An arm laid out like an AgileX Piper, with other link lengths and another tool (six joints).
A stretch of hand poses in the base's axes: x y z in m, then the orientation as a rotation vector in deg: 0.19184 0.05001 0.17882 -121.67 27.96 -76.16; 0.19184 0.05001 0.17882 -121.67 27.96 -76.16; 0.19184 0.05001 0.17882 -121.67 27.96 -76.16; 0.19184 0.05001 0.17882 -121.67 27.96 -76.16; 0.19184 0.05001 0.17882 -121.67 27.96 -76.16; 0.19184 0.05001 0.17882 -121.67 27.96 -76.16; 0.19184 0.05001 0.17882 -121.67 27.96 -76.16; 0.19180 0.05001 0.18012 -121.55 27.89 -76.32; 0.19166 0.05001 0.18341 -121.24 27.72 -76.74; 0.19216 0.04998 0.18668 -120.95 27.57 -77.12; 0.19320 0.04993 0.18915 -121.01 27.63 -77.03; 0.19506 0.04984 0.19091 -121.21 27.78 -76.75; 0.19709 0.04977 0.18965 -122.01 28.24 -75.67
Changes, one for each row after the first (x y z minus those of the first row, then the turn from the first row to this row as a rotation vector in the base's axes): 0.00000 0.00000 0.00000 0.00 0.00 0.00; 0.00000 0.00000 0.00000 0.00 0.00 0.00; 0.00000 0.00000 0.00000 0.00 0.00 0.00; 0.00000 0.00000 0.00000 0.00 0.00 0.00; 0.00000 0.00000 0.00000 0.00 0.00 0.00; 0.00000 0.00000 0.00000 0.00 0.00 0.00; -0.00004 0.00000 0.00130 0.00 -0.16 0.00; -0.00018 0.00000 0.00459 -0.01 -0.57 0.00; 0.00032 -0.00003 0.00786 -0.01 -0.95 -0.01; 0.00136 -0.00008 0.01033 0.00 -0.86 -0.02; 0.00322 -0.00017 0.01209 0.02 -0.58 -0.04; 0.00525 -0.00024 0.01083 0.04 0.49 -0.05
